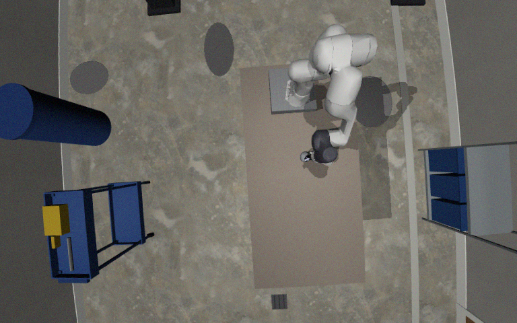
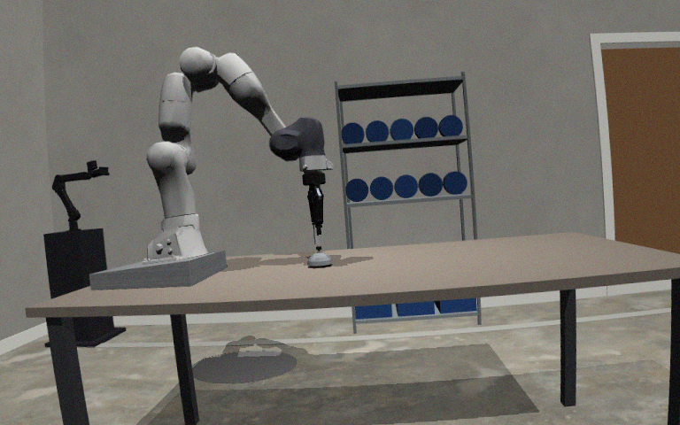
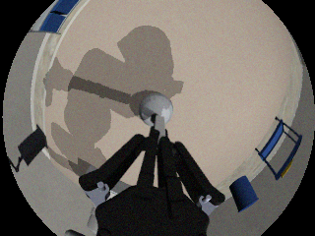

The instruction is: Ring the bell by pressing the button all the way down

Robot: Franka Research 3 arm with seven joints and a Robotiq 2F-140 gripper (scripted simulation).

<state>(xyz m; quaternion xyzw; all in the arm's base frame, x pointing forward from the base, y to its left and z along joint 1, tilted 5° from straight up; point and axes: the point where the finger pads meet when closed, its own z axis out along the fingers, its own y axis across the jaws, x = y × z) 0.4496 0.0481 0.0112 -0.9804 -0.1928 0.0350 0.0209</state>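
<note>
My hand is 5 cm above the bell button and 1 cm to the right of it. From my hand the other things lie so: bell: 7 cm below, 1 cm to the left.
</note>
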